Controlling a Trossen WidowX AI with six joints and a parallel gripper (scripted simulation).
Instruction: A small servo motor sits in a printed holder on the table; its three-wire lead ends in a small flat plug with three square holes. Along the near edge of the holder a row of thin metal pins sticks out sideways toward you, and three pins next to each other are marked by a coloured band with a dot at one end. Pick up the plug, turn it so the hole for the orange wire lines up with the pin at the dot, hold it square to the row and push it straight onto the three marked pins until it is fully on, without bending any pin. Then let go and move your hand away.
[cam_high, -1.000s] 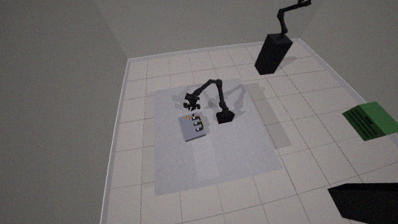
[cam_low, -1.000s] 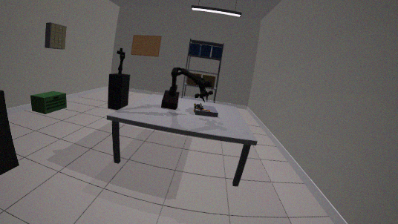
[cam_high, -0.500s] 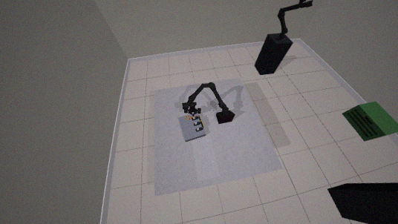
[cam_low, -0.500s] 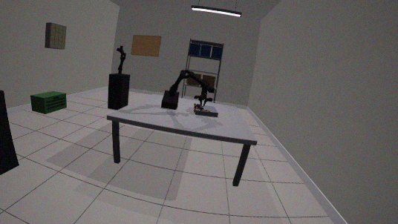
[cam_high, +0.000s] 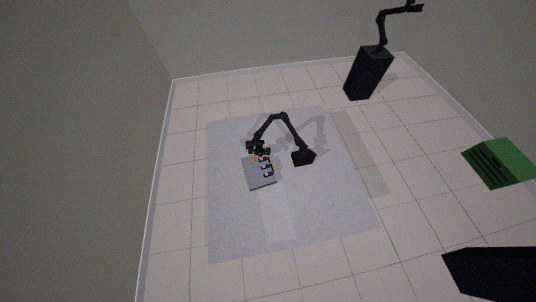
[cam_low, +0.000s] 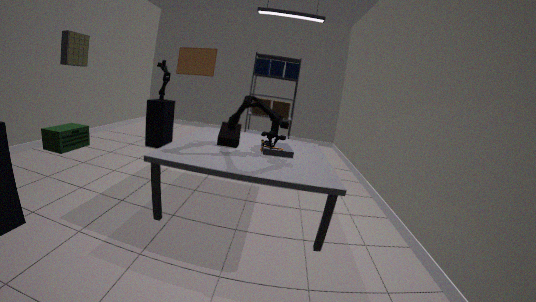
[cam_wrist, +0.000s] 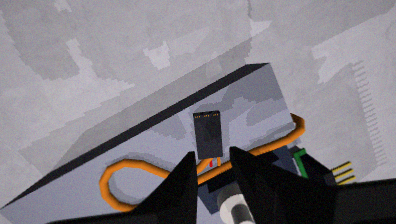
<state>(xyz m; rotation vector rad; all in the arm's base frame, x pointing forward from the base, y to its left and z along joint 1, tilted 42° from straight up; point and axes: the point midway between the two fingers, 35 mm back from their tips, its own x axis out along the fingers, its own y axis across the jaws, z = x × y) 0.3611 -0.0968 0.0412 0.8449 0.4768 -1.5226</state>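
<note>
Right now my gripper tip is 8 cm past the yellow band, 10 cm to the right of it and 1 cm below it. From my gripper tip the other things lie so: grey printed holder (8 cm ahead, 13 cm to the left, 4 cm below).
</note>
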